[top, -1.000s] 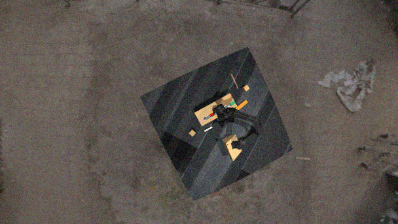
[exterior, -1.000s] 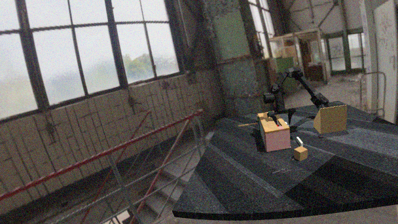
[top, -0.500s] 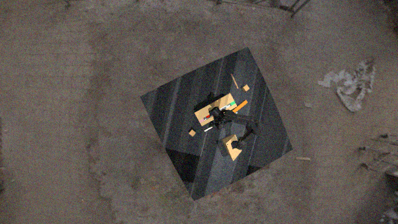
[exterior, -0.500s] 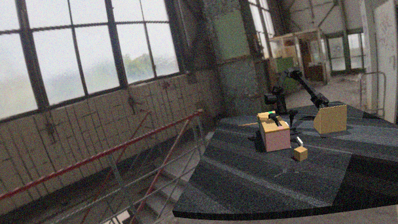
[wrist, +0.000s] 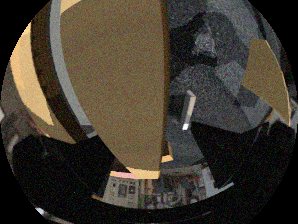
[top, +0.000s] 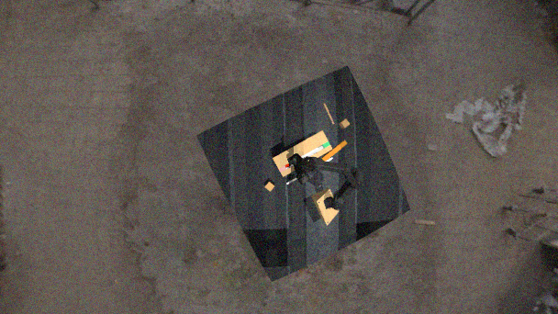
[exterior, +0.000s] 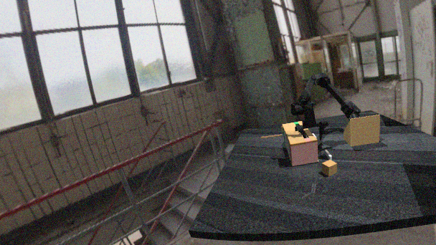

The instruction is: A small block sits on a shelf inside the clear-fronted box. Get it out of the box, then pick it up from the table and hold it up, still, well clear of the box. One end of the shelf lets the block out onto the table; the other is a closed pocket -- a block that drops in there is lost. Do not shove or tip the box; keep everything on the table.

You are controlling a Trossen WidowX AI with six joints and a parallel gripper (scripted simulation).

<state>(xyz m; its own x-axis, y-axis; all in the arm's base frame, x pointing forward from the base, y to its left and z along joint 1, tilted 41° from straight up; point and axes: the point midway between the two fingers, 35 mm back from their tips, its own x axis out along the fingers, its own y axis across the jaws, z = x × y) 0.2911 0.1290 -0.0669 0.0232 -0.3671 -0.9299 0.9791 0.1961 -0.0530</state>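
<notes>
Right now the red block is 4 cm ahead of my gripper tip, 3 cm to the left of it and 1 cm below it. From my gripper tip the other things lie so: orange bar: 3 cm ahead, 34 cm to the right, 7 cm below; thin tan stick: 31 cm ahead, 40 cm to the right, 8 cm below.
</notes>
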